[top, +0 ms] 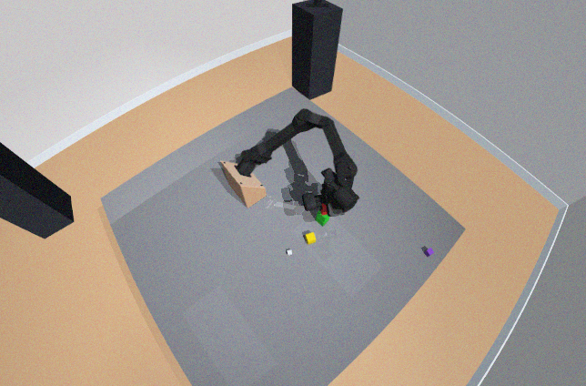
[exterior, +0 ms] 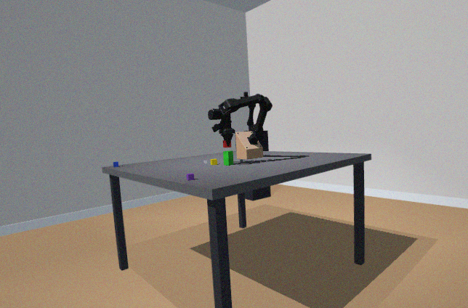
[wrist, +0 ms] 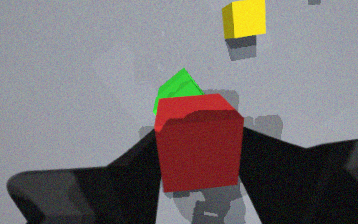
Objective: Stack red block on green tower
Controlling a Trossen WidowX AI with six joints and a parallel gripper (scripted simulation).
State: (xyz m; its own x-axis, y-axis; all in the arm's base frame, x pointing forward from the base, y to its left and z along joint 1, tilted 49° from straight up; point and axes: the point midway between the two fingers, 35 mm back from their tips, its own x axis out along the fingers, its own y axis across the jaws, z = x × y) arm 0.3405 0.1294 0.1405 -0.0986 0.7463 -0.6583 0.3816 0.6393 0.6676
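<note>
My gripper tip is now 40 mm short of the yellow block, 100 mm to the left of it and 100 mm above it. From my gripper tip the other things lie so: purple block (390 mm ahead, 290 mm to the left, 100 mm below); small white block (40 mm ahead, 200 mm to the right, 100 mm below); red block (10 mm above).
</note>
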